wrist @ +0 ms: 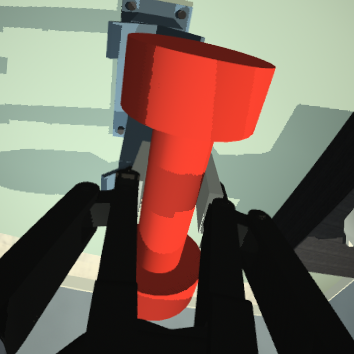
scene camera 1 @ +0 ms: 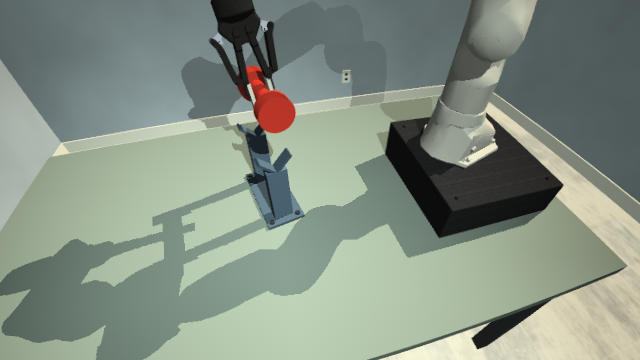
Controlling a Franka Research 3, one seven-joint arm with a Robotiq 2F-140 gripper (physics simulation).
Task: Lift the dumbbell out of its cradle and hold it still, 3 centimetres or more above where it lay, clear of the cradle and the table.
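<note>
The red dumbbell (scene camera 1: 274, 111) (wrist: 175, 192) hangs in the air above its cradle, its near head larger in both views. My gripper (scene camera 1: 261, 90) (wrist: 173, 162) is shut on the dumbbell's handle, with one finger pad on each side of it. The blue-grey cradle (scene camera 1: 280, 195) (wrist: 118, 100) stands upright on the table (scene camera 1: 320, 320), with its V-shaped rests showing below the dumbbell in the scene view. A gap shows between the near head and the near rest. In the wrist view the dumbbell hides much of the cradle.
The robot's black base block (scene camera 1: 500, 200) stands on the table to the right of the cradle, with the white arm (scene camera 1: 462, 95) rising from it. A blue-grey wall (scene camera 1: 125, 75) with a socket (scene camera 1: 346, 76) stands behind the table. Shadows of the arm and gripper fall across the tabletop.
</note>
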